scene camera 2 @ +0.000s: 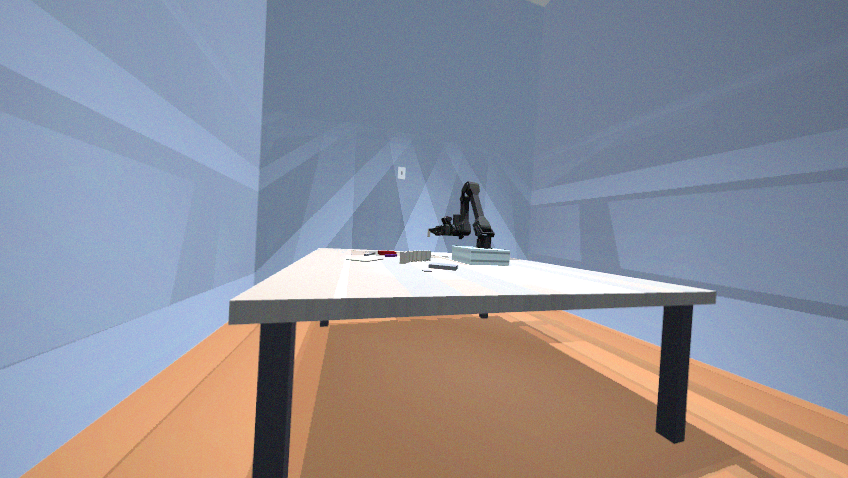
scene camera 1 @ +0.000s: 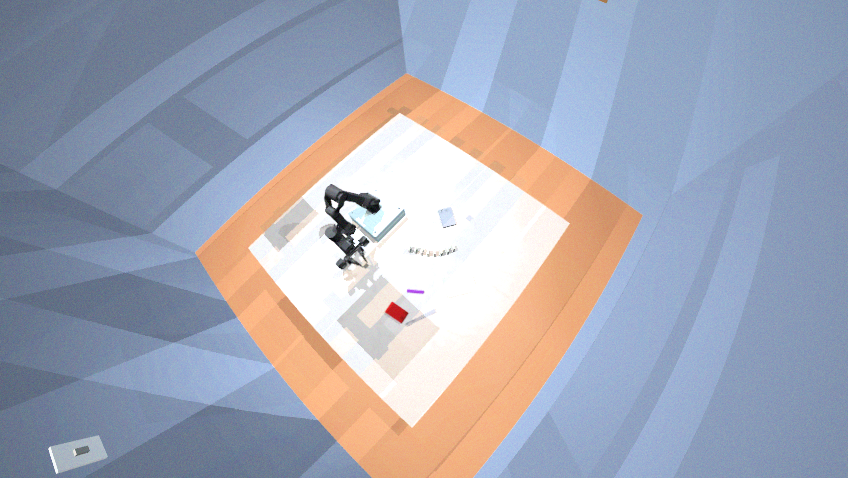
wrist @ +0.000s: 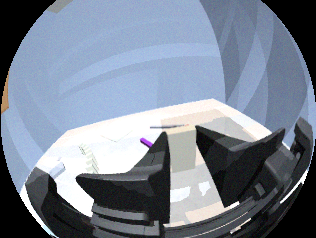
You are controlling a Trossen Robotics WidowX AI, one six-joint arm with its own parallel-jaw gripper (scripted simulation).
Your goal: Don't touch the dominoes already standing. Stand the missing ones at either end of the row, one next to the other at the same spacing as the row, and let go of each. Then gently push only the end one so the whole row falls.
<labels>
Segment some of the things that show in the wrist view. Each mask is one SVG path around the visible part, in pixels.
My gripper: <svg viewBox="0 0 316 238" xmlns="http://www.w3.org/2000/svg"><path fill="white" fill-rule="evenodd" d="M313 130L307 120L297 119L293 128L295 139L288 150L285 144L281 143L285 128L279 128L266 138L250 143L195 126L195 144L207 169L210 169L208 172L214 179L212 181L218 189L224 208L239 201L236 207L197 223L165 228L163 225L170 224L171 161L166 131L158 135L145 156L142 156L129 171L108 175L80 173L76 176L77 184L94 200L90 209L93 212L92 217L84 215L62 199L57 192L56 181L48 172L42 171L36 165L25 180L25 191L40 220L53 233L50 235L53 238L264 238L280 223L303 187L303 181L300 181L297 188L293 189L311 164Z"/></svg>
A pale beige domino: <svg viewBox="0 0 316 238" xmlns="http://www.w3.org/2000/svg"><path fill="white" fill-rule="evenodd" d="M194 124L166 128L165 130L170 148L171 173L195 168L197 128L195 128Z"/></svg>
</labels>
